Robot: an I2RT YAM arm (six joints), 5 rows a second.
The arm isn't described. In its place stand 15 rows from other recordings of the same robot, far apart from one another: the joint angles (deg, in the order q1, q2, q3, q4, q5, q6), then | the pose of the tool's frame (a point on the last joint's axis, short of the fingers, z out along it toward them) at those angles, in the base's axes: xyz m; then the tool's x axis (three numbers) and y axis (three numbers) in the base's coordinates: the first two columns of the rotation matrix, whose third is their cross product.
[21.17, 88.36, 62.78, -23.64, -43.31, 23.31] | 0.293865 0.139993 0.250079 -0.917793 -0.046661 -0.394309 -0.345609 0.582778 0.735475
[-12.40, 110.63, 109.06, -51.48, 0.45, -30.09] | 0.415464 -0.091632 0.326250 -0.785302 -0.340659 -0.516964 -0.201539 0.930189 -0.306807
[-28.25, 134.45, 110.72, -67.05, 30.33, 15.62] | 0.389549 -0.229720 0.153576 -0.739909 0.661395 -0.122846 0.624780 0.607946 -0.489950
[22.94, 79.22, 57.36, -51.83, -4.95, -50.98] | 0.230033 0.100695 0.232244 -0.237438 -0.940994 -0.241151 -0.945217 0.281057 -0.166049
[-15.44, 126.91, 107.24, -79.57, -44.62, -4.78] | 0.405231 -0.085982 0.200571 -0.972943 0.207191 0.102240 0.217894 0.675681 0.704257
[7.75, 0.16, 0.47, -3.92, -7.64, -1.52] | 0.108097 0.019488 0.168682 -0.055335 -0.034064 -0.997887 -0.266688 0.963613 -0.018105
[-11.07, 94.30, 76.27, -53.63, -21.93, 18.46] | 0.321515 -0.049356 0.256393 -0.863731 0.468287 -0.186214 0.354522 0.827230 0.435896
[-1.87, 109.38, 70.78, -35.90, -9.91, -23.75] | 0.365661 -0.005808 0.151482 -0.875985 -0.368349 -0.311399 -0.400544 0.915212 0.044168
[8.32, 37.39, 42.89, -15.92, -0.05, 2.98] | 0.154510 0.022627 0.337195 -0.186284 0.025298 -0.982170 -0.136050 0.989373 0.051288
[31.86, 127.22, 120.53, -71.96, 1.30, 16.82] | 0.383968 0.237677 0.247332 -0.948709 -0.248993 -0.194819 -0.260540 0.964804 0.035656
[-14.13, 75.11, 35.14, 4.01, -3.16, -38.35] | 0.259533 -0.063311 0.192908 -0.570978 -0.495112 -0.654866 -0.196100 0.856839 -0.476834
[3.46, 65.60, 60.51, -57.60, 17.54, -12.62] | 0.210087 0.001954 0.296036 -0.883072 -0.262099 -0.389215 -0.115248 0.925202 -0.361552
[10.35, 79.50, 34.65, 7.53, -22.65, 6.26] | 0.265972 0.062512 0.178050 -0.643775 -0.015279 -0.765062 -0.399260 0.859628 0.318797
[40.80, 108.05, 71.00, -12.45, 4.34, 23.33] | 0.308040 0.262335 0.181518 -0.771856 -0.144593 -0.619137 -0.336152 0.919369 0.204360
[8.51, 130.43, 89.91, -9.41, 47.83, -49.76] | 0.478081 0.044856 0.125971 -0.773254 -0.633865 0.017112 -0.337093 0.388064 -0.857773
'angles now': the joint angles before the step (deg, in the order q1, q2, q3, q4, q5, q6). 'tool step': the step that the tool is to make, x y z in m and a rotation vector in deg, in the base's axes. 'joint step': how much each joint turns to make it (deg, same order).
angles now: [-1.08, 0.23, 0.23, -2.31, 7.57, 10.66]
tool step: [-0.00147, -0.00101, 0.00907, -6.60, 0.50, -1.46]
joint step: [0.00, 0.57, 1.81, -0.65, 1.70, -6.62]
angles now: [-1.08, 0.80, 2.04, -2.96, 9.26, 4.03]
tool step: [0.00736, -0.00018, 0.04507, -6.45, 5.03, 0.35]
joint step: [0.00, 12.30, 11.41, -2.95, 0.07, -6.64]
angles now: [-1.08, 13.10, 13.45, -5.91, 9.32, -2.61]
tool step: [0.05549, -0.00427, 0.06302, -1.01, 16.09, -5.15]
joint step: [0.00, 28.22, 23.10, -10.95, 5.30, -0.07]
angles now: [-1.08, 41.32, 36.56, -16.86, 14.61, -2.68]
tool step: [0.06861, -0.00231, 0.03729, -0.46, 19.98, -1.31]
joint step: [-0.02, 24.24, 24.95, -20.67, 1.53, -0.04]
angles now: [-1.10, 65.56, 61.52, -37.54, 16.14, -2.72]
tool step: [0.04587, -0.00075, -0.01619, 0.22, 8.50, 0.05]
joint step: [0.02, 12.48, 7.23, -3.26, -0.06, 0.02]
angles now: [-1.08, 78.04, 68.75, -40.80, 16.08, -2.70]
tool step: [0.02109, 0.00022, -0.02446, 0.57, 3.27, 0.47]
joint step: [0.04, 5.53, -0.06, 2.32, -0.67, -0.02]
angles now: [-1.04, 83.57, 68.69, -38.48, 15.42, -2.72]
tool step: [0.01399, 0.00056, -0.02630, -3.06, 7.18, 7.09]
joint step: [0.00, 5.07, -0.01, -0.04, -1.33, -7.91]
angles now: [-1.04, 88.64, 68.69, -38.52, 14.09, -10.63]
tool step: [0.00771, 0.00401, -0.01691, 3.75, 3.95, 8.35]
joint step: [-0.06, 3.04, 0.00, 0.02, -7.40, -5.53]
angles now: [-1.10, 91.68, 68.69, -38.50, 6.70, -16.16]
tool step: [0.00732, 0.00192, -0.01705, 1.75, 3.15, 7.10]
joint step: [-0.16, 3.15, 0.00, 0.39, -4.81, -5.70]
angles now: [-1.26, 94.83, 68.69, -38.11, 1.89, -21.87]
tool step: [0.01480, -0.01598, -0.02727, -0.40, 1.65, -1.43]
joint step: [-2.55, 5.35, -0.01, 3.77, -0.05, -1.22]
